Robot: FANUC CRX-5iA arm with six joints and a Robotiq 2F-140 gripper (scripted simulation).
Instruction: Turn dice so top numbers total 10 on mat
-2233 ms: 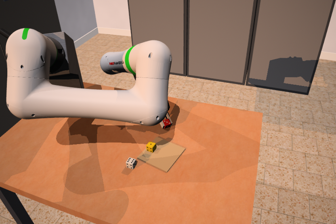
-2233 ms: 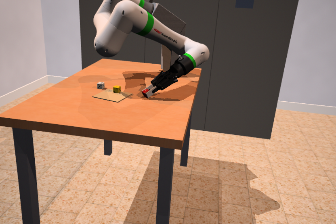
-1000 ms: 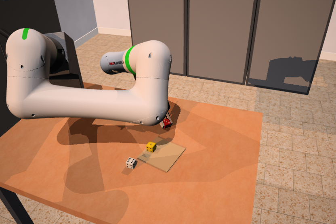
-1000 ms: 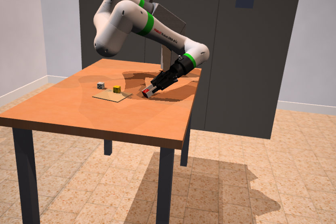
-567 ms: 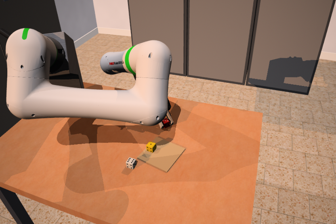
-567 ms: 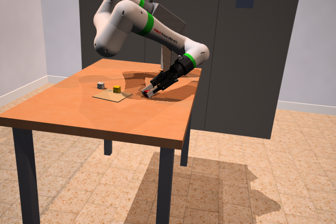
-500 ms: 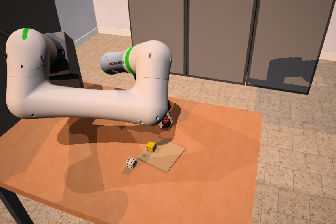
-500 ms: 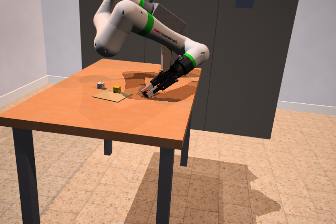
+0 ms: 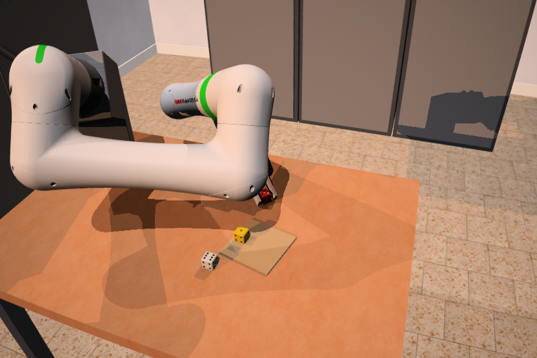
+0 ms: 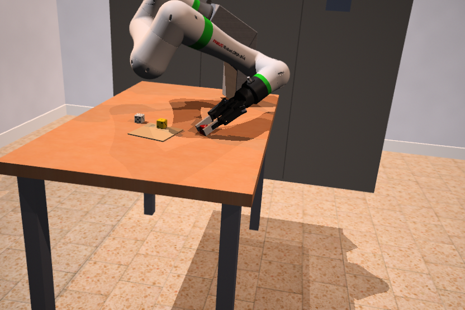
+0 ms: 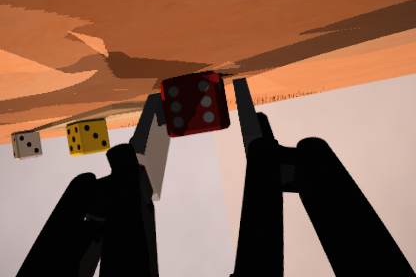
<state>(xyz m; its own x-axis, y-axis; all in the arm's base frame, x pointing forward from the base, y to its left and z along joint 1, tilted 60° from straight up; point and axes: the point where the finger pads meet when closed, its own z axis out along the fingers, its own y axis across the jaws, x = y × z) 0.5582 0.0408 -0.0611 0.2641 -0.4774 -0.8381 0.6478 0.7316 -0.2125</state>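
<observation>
Right now the red die is 10 mm to the right of my hand, 10 mm below it and 10 mm ahead of it. Also, from my hand: white die (260 mm to the right, 70 mm behind, 10 mm below); yellow die (170 mm to the right, 20 mm behind, 10 mm below); tan mat (180 mm to the right, 30 mm below, 30 mm ahead).
</observation>
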